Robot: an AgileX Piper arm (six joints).
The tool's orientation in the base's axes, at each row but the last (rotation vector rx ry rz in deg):
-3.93, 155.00, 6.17
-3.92, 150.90, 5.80
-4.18, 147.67, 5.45
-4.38, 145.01, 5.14
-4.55, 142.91, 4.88
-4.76, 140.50, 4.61
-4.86, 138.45, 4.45
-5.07, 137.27, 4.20
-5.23, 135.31, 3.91
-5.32, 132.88, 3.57
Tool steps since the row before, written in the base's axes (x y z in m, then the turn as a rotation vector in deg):
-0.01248, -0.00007, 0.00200, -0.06, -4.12, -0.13
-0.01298, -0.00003, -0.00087, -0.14, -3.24, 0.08
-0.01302, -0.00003, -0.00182, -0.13, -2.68, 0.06
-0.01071, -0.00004, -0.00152, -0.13, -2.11, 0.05
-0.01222, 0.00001, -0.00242, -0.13, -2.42, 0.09
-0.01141, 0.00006, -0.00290, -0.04, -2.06, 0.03
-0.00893, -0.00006, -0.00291, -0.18, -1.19, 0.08
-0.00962, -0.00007, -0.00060, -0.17, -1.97, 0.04
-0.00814, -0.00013, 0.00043, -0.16, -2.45, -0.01
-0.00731, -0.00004, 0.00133, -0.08, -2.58, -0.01
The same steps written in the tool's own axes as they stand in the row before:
0.01047, 0.00087, -0.00703, 0.24, -4.11, -0.26
0.01177, 0.00079, -0.00549, 0.18, -3.21, -0.41
0.01197, 0.00081, -0.00537, 0.16, -2.66, -0.34
0.00964, 0.00069, -0.00485, 0.15, -2.09, -0.29
0.01120, 0.00086, -0.00538, 0.14, -2.40, -0.34
0.01064, 0.00087, -0.00496, 0.09, -2.05, -0.21
0.00861, 0.00058, -0.00371, 0.13, -1.17, -0.27
0.00747, 0.00073, -0.00605, 0.18, -1.95, -0.30
0.00549, 0.00058, -0.00600, 0.23, -2.43, -0.29
0.00400, 0.00062, -0.00623, 0.18, -2.56, -0.24

